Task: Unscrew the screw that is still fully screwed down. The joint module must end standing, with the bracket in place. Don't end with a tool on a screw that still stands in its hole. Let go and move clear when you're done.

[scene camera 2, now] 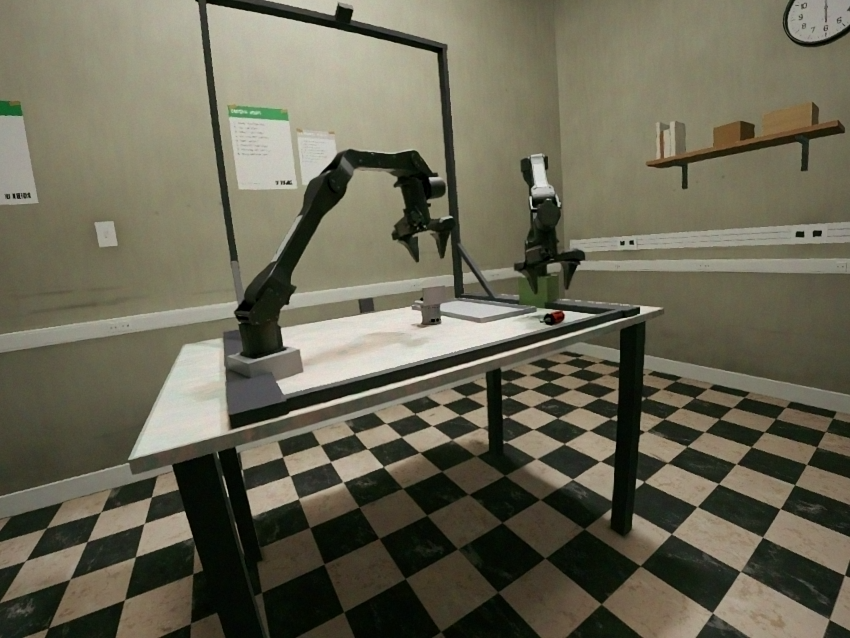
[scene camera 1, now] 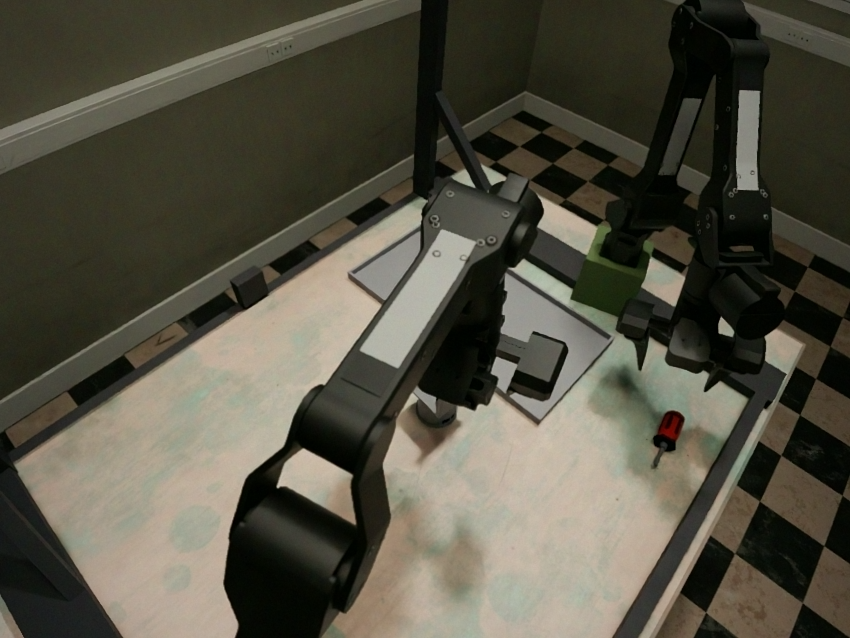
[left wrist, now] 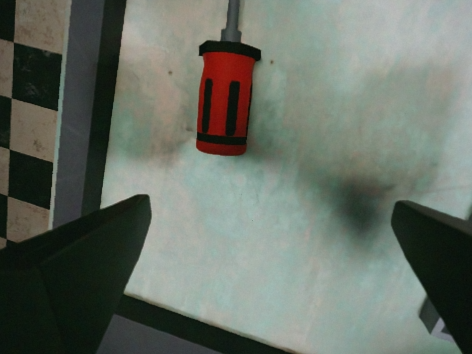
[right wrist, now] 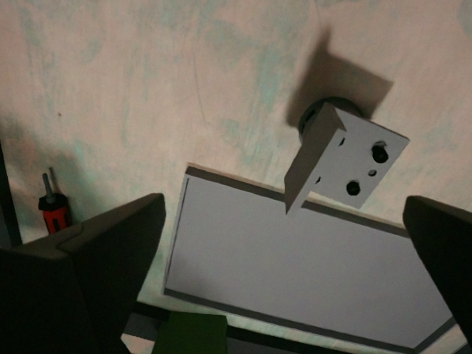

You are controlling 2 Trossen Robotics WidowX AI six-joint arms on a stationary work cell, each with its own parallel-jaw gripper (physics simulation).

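Frame: origin at the left arm's base, x back, y left, z down, level; millimetres.
Seen in the pictures: left gripper, fingertip midpoint: (scene camera 2: 550,292) (scene camera 1: 672,379) (left wrist: 271,208); right gripper, fingertip midpoint: (scene camera 2: 429,260) (right wrist: 284,206); left arm's base, link origin: (scene camera 2: 538,276) (scene camera 1: 620,250); right arm's base, link origin: (scene camera 2: 263,352).
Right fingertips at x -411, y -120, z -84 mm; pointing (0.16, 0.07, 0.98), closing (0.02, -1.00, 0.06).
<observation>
Pixels of each thing's middle, then the offset from my right fingertips to it.
- grey L-shaped bracket, body centre: (right wrist: 349,173) (scene camera 1: 440,378) (scene camera 2: 429,295) dx +45, dy -51, dz +101 mm
- black screwdriver, body centre: (left wrist: 228,65) (right wrist: 53,206) (scene camera 1: 665,439) (scene camera 2: 550,318) dx +142, dy +273, dz +170 mm
- shallow grey tray, body centre: (right wrist: 326,282) (scene camera 1: 477,306) (scene camera 2: 467,308) dx +258, dy -72, dz +177 mm
- green block, body centre: (scene camera 1: 611,271) (scene camera 2: 538,291) dx +411, dy +120, dz +134 mm
The joint module (scene camera 1: 437,414) (scene camera 2: 431,318) stands upright on the table, with the grey L-shaped bracket (scene camera 2: 433,295) (right wrist: 345,162) on top. In the right wrist view two dark screws, an upper one (right wrist: 379,153) and a lower one (right wrist: 353,188), sit in the bracket's flat plate; which is fully down is unclear. A red and black screwdriver (scene camera 1: 669,429) (scene camera 2: 554,317) (left wrist: 225,102) (right wrist: 56,219) lies on the table. My left gripper (scene camera 1: 675,377) (scene camera 2: 550,289) (left wrist: 271,208) is open and empty above the table, near the handle end. My right gripper (scene camera 2: 429,259) (right wrist: 284,206) is open and empty, high above the module.
A shallow grey tray (scene camera 1: 532,302) (scene camera 2: 480,311) (right wrist: 300,260) lies beside the module. The green block (scene camera 1: 600,288) (scene camera 2: 538,291) (right wrist: 192,332) is at the left arm's base. A dark rail (scene camera 1: 693,515) (left wrist: 82,125) runs along the table edge near the screwdriver.
</observation>
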